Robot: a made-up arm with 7 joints. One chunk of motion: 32 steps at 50 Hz.
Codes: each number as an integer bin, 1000 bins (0 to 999) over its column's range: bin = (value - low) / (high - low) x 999, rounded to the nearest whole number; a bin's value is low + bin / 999 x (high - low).
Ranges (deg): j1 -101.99..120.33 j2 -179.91..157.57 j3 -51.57..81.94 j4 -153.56..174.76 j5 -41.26..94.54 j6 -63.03..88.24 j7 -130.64..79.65
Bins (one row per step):
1: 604 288 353 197 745 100 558
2: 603 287 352 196 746 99 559
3: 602 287 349 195 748 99 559
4: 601 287 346 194 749 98 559
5: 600 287 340 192 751 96 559
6: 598 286 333 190 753 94 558
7: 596 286 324 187 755 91 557
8: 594 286 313 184 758 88 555
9: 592 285 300 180 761 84 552
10: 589 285 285 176 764 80 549
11: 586 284 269 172 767 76 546
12: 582 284 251 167 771 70 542
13: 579 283 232 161 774 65 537
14: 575 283 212 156 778 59 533
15: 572 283 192 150 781 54 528
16: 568 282 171 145 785 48 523
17: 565 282 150 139 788 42 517
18: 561 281 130 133 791 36 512
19: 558 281 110 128 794 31 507
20: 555 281 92 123 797 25 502
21: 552 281 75 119 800 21 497
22: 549 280 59 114 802 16 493
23: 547 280 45 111 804 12 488
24: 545 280 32 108 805 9 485
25: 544 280 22 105 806 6 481
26: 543 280 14 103 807 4 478
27: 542 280 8 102 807 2 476
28: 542 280 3 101 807 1 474
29: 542 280 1 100 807 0 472
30: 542 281 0 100 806 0 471
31: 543 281 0 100 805 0 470
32: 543 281 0 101 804 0 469
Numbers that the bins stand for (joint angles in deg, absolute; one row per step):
1: 32.43 -82.62 -4.39 -88.82 60.01 -47.89 -13.18
2: 32.20 -82.96 -4.53 -89.14 60.15 -48.04 -12.97
3: 31.98 -82.96 -4.93 -89.47 60.42 -48.04 -12.97
4: 31.76 -82.96 -5.33 -89.80 60.56 -48.19 -12.97
5: 31.54 -82.96 -6.13 -90.46 60.83 -48.49 -12.97
6: 31.09 -83.29 -7.07 -91.12 61.10 -48.80 -13.18
7: 30.65 -83.29 -8.27 -92.10 61.37 -49.25 -13.39
8: 30.20 -83.29 -9.74 -93.09 61.78 -49.70 -13.81
9: 29.76 -83.63 -11.48 -94.40 62.19 -50.31 -14.44
10: 29.09 -83.63 -13.48 -95.72 62.60 -50.92 -15.08
11: 28.42 -83.97 -15.62 -97.03 63.00 -51.52 -15.71
12: 27.53 -83.97 -18.03 -98.68 63.55 -52.43 -16.55
13: 26.86 -84.31 -20.56 -100.65 63.95 -53.19 -17.60
14: 25.97 -84.31 -23.24 -102.29 64.50 -54.10 -18.44
15: 25.30 -84.31 -25.91 -104.26 64.91 -54.85 -19.50
16: 24.41 -84.65 -28.72 -105.91 65.45 -55.76 -20.55
17: 23.75 -84.65 -31.52 -107.88 65.86 -56.67 -21.81
18: 22.86 -84.98 -34.20 -109.85 66.27 -57.58 -22.86
19: 22.19 -84.98 -36.87 -111.49 66.67 -58.34 -23.92
20: 21.52 -84.98 -39.27 -113.14 67.08 -59.24 -24.97
21: 20.85 -84.98 -41.55 -114.45 67.49 -59.85 -26.02
22: 20.19 -85.32 -43.69 -116.09 67.76 -60.61 -26.86
23: 19.74 -85.32 -45.56 -117.08 68.03 -61.21 -27.92
24: 19.30 -85.32 -47.29 -118.07 68.17 -61.67 -28.55
25: 19.07 -85.32 -48.63 -119.05 68.30 -62.12 -29.39
26: 18.85 -85.32 -49.70 -119.71 68.44 -62.42 -30.02
27: 18.63 -85.32 -50.50 -120.04 68.44 -62.73 -30.44
28: 18.63 -85.32 -51.17 -120.37 68.44 -62.88 -30.86
29: 18.63 -85.32 -51.44 -120.70 68.44 -63.03 -31.28
30: 18.63 -84.98 -51.57 -120.70 68.30 -63.03 -31.49
31: 18.85 -84.98 -51.57 -120.70 68.17 -63.03 -31.70
32: 18.85 -84.98 -51.57 -120.37 68.03 -63.03 -31.92

